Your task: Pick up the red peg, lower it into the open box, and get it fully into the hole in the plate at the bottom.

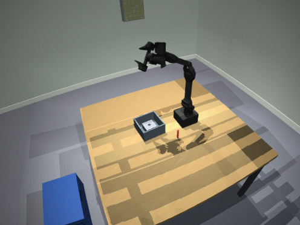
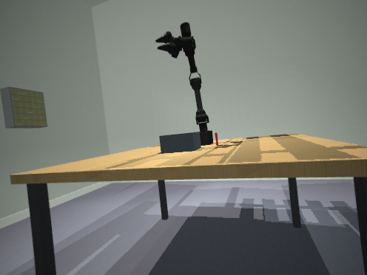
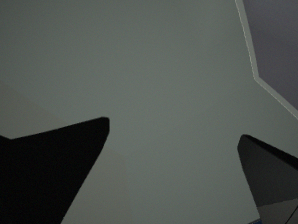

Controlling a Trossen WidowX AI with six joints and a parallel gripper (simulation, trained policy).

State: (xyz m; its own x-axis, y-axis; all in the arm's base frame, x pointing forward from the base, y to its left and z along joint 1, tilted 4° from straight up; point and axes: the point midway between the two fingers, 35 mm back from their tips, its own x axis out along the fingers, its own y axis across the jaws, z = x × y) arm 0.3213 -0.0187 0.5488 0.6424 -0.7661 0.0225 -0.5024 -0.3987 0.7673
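My gripper tip is 22 cm past the red peg, 22 cm to the right of it and 59 cm above it. From my gripper tip the other things lie so: grey box (3 cm behind, 8 cm to the left, 60 cm below); then plate (3 cm behind, 8 cm to the left, 58 cm below).
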